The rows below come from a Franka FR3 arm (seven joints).
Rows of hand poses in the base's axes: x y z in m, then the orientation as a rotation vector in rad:
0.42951 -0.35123 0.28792 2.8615 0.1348 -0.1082
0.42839 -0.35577 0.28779 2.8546 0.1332 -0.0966
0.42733 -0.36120 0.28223 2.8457 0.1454 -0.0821
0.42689 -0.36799 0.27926 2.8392 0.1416 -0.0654
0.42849 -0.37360 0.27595 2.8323 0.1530 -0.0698
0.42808 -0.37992 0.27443 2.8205 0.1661 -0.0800
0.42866 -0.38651 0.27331 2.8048 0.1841 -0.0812
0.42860 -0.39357 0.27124 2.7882 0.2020 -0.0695
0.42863 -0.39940 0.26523 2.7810 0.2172 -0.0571
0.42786 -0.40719 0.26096 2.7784 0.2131 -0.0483
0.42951 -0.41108 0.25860 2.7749 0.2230 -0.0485
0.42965 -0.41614 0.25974 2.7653 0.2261 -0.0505
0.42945 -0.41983 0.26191 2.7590 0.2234 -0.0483
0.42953 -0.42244 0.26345 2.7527 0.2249 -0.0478
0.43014 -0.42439 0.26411 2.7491 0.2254 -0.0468
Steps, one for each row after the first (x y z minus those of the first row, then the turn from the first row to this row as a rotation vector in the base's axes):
-0.00112 -0.00454 -0.00013 -0.0070 -0.0082 0.0005
-0.00218 -0.00997 -0.00569 -0.0149 -0.0172 0.0108
-0.00262 -0.01676 -0.00866 -0.0215 -0.0292 0.0103
-0.00102 -0.02237 -0.01197 -0.0276 -0.0252 0.0182
-0.00143 -0.02869 -0.01349 -0.0385 -0.0171 0.0270
-0.00085 -0.03528 -0.01461 -0.0526 -0.0148 0.0405
-0.00091 -0.04234 -0.01668 -0.0675 -0.0215 0.0554
-0.00088 -0.04817 -0.02269 -0.0731 -0.0288 0.0677
-0.00165 -0.05596 -0.02696 -0.0759 -0.0355 0.0660
0.00000 -0.05985 -0.02932 -0.0784 -0.0344 0.0731
0.00014 -0.06491 -0.02818 -0.0877 -0.0329 0.0759
-0.00006 -0.06860 -0.02601 -0.0942 -0.0349 0.0748
0.00002 -0.07121 -0.02447 -0.1003 -0.0353 0.0764
0.00063 -0.07316 -0.02381 -0.1038 -0.0360 0.0772

